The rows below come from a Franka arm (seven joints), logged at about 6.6 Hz.
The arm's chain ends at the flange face. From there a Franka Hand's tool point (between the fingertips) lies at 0.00 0.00 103.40 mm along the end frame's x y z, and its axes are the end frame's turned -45 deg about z.
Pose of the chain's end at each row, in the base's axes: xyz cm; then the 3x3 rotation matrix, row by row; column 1 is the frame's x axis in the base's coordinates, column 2 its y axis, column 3 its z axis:
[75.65 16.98 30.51], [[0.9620 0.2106 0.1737], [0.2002 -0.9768 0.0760], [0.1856 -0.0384 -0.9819]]
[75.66 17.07 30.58], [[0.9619 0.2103 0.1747], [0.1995 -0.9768 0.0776], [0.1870 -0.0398 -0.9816]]
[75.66 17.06 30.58], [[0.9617 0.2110 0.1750], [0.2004 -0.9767 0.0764], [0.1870 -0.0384 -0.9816]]
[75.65 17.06 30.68], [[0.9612 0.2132 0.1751], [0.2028 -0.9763 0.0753], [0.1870 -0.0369 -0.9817]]
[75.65 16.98 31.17], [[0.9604 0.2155 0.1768], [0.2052 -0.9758 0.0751], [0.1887 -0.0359 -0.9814]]
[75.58 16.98 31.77], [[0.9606 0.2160 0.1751], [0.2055 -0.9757 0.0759], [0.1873 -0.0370 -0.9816]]
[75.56 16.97 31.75], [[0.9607 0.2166 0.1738], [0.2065 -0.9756 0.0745], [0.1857 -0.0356 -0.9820]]
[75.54 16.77 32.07], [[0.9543 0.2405 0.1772], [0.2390 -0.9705 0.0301], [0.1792 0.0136 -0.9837]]
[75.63 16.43 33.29], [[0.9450 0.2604 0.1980], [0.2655 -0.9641 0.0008], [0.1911 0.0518 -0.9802]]
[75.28 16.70 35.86], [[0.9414 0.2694 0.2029], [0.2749 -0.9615 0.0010], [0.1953 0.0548 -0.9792]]
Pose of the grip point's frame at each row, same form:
[77.45 17.77 20.36], [[0.5313 0.8292 0.1737], [0.8323 -0.5491 0.0760], [0.1584 0.1041 -0.9819]]
[77.47 17.87 20.43], [[0.5315 0.8289 0.1747], [0.8318 -0.5496 0.0776], [0.1604 0.1041 -0.9816]]
[77.47 17.85 20.43], [[0.5308 0.8292 0.1750], [0.8323 -0.5489 0.0764], [0.1594 0.1051 -0.9816]]
[77.46 17.84 20.53], [[0.5289 0.8304 0.1751], [0.8337 -0.5469 0.0753], [0.1583 0.1061 -0.9817]]
[77.48 17.76 21.02], [[0.5267 0.8315 0.1768], [0.8351 -0.5449 0.0751], [0.1588 0.1080 -0.9814]]
[77.39 17.76 21.62], [[0.5265 0.8320 0.1751], [0.8352 -0.5446 0.0759], [0.1586 0.1063 -0.9816]]
[77.36 17.74 21.60], [[0.5262 0.8325 0.1738], [0.8359 -0.5438 0.0745], [0.1565 0.1061 -0.9820]]
[77.37 17.08 21.90], [[0.5047 0.8449 0.1772], [0.8552 -0.5172 0.0301], [0.1171 0.1363 -0.9837]]
[77.68 16.44 23.15], [[0.4841 0.8523 0.1980], [0.8695 -0.4940 0.0008], [0.0985 0.1718 -0.9802]]
[77.38 16.71 25.74], [[0.4752 0.8562 0.2029], [0.8743 -0.4855 0.0010], [0.0993 0.1768 -0.9792]]

